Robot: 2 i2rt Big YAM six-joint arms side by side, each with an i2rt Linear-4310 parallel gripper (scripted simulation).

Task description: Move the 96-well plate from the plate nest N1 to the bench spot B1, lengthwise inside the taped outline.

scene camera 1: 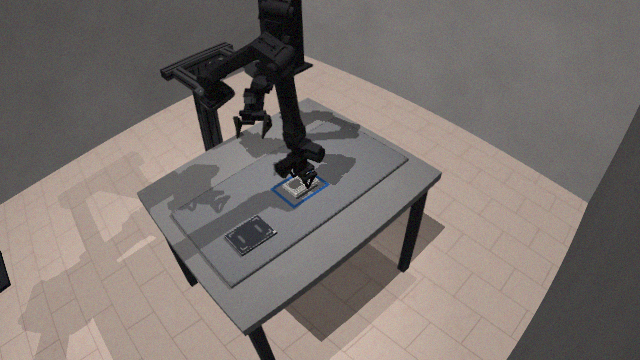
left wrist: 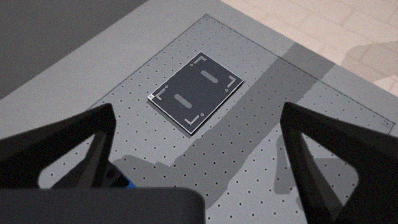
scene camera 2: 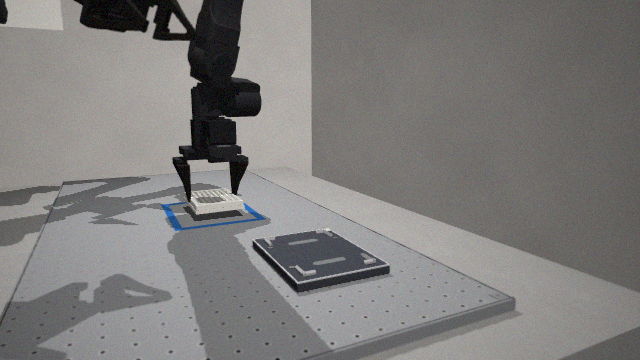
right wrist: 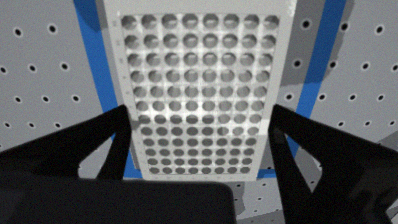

In view: my left gripper (scene camera 2: pixel 171 31), my right gripper (scene camera 2: pixel 212 199), a white 96-well plate (scene camera 2: pixel 216 200) and a dark plate nest (scene camera 2: pixel 303 255).
The white 96-well plate shows as well in the right wrist view (right wrist: pixel 193 97). My left gripper shows as well in the left wrist view (left wrist: pixel 198 112). My right gripper shows as well in the right wrist view (right wrist: pixel 199 112).
